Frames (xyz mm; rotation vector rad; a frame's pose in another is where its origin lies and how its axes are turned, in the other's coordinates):
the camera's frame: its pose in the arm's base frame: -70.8 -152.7 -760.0 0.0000 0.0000 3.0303
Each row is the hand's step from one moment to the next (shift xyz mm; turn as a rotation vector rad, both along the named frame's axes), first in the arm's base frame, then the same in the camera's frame.
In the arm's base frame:
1: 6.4 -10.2 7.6 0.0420 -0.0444 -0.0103
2: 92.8 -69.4 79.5 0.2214 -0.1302 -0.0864
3: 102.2 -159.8 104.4 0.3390 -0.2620 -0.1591
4: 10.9 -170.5 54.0 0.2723 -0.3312 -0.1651
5: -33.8 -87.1 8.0 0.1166 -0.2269 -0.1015
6: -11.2 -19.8 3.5 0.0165 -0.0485 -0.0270
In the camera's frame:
1: -7.5 9.4 7.6 -0.0467 0.0395 -0.0103
2: -99.9 58.7 79.5 -0.2345 0.1048 -0.0864
3: -119.3 147.5 104.4 -0.3660 0.2227 -0.1591
4: -29.8 168.2 54.0 -0.3074 0.2989 -0.1651
5: 23.9 90.3 8.0 -0.1411 0.2125 -0.1015
6: 8.9 20.9 3.5 -0.0218 0.0464 -0.0270

